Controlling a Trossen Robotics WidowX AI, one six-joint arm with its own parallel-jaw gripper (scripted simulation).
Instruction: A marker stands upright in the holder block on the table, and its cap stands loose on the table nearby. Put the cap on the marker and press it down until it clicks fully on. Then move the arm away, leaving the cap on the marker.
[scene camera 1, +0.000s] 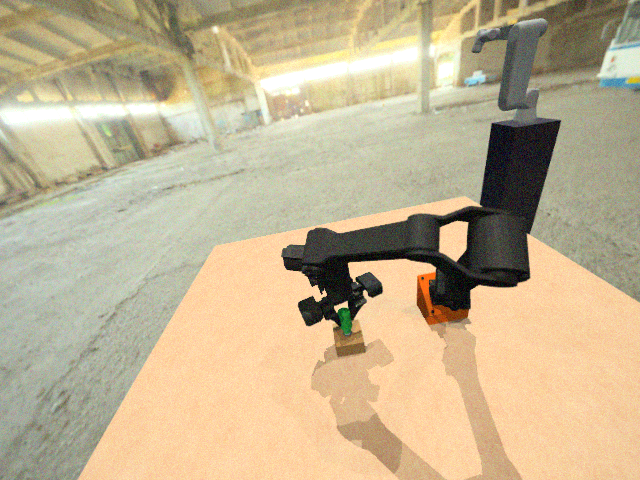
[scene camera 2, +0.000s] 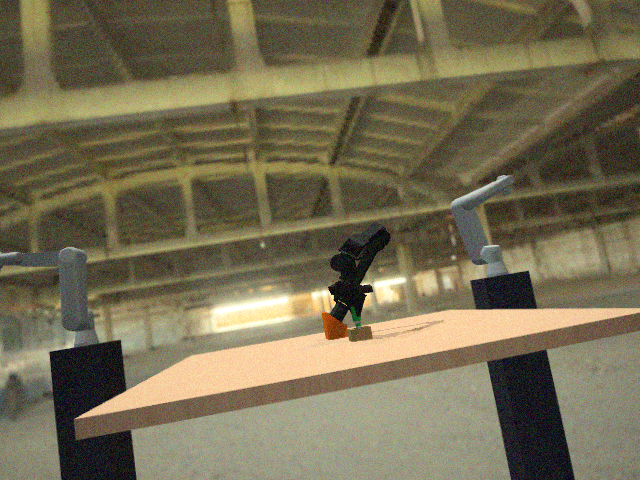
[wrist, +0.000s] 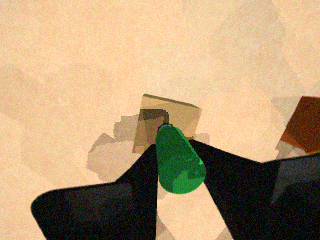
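Gripper (scene camera 1: 345, 322). Again the gripper (scene camera 2: 356, 316). Wrist view: gripper (wrist: 172, 146), green cap (wrist: 180, 170).
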